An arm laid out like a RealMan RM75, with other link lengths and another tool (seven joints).
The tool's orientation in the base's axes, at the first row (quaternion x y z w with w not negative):
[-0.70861, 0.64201, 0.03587, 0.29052]
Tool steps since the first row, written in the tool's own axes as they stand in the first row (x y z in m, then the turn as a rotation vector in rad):
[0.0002, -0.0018, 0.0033, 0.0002, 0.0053, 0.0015]
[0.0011, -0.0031, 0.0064, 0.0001, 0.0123, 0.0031]
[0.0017, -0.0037, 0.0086, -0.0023, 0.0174, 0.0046]
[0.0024, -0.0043, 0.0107, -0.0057, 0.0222, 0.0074]
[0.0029, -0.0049, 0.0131, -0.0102, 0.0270, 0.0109]
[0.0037, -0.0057, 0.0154, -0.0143, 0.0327, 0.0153]
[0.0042, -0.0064, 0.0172, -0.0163, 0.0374, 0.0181]
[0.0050, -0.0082, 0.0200, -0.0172, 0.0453, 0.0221]
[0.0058, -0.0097, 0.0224, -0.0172, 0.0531, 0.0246]
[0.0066, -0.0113, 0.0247, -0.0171, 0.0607, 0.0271]
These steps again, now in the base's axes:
[0.0028, 0.0013, -0.0022, -0.0044, 0.0005, -0.0033]
[0.0051, 0.0020, -0.0046, -0.0104, 0.0012, -0.0071]
[0.0065, 0.0025, -0.0065, -0.0151, 0.0040, -0.0092]
[0.0079, 0.0028, -0.0083, -0.0193, 0.0083, -0.0118]
[0.0093, 0.0035, -0.0103, -0.0234, 0.0139, -0.0146]
[0.0109, 0.0038, -0.0122, -0.0280, 0.0195, -0.0186]
[0.0122, 0.0042, -0.0137, -0.0318, 0.0225, -0.0218]
[0.0149, 0.0048, -0.0157, -0.0380, 0.0251, -0.0276]
[0.0172, 0.0052, -0.0175, -0.0445, 0.0262, -0.0325]
[0.0196, 0.0055, -0.0191, -0.0507, 0.0272, -0.0374]

